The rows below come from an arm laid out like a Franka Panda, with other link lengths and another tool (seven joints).
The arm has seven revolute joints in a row. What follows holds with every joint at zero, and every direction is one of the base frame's. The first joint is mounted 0.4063 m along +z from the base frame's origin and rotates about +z. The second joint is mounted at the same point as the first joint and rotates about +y. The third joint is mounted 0.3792 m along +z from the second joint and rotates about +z. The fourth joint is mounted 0.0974 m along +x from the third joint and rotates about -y. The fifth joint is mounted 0.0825 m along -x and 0.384 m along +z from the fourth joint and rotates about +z. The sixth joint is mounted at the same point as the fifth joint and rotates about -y. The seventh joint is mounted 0.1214 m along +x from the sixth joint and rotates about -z. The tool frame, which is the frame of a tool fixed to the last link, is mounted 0.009 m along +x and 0.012 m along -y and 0.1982 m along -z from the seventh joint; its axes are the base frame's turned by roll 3.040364, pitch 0 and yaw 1.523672 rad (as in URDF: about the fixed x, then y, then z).
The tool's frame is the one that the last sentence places.
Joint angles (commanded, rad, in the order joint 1, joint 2, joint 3, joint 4, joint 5, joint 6, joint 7), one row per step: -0.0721 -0.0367 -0.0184 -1.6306 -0.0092 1.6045 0.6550; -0.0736 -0.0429 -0.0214 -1.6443 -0.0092 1.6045 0.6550; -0.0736 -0.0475 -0.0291 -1.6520 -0.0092 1.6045 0.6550; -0.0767 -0.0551 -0.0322 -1.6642 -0.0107 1.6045 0.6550; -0.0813 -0.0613 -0.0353 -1.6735 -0.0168 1.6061 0.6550; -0.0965 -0.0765 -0.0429 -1.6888 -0.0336 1.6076 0.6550; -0.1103 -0.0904 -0.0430 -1.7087 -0.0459 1.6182 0.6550; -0.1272 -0.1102 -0.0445 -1.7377 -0.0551 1.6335 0.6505; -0.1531 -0.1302 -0.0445 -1.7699 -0.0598 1.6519 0.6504; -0.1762 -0.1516 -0.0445 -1.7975 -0.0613 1.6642 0.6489; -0.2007 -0.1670 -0.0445 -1.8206 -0.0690 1.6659 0.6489; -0.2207 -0.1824 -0.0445 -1.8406 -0.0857 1.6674 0.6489
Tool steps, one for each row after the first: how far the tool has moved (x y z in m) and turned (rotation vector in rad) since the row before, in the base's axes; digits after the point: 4 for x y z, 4 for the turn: -0.0036 -0.0024 -0.0033 0.0009 0.0074 -0.0045; -0.0027 -0.0044 -0.0012 0.0008 0.0030 -0.0077; -0.0040 -0.0036 -0.0017 -0.0006 0.0047 -0.0061; -0.0032 -0.0054 -0.0008 -0.0055 0.0021 -0.0074; -0.0081 -0.0158 0.0015 -0.0157 0.0006 -0.0220; -0.0058 -0.0097 -0.0006 -0.0122 -0.0028 -0.0129; -0.0082 -0.0111 -0.0015 -0.0090 -0.0045 -0.0126; -0.0092 -0.0140 -0.0029 -0.0048 -0.0054 -0.0244; -0.0100 -0.0114 -0.0007 -0.0018 -0.0057 -0.0207; -0.0107 -0.0128 -0.0030 -0.0054 0.0075 -0.0236; -0.0103 -0.0118 -0.0013 -0.0147 0.0070 -0.0183
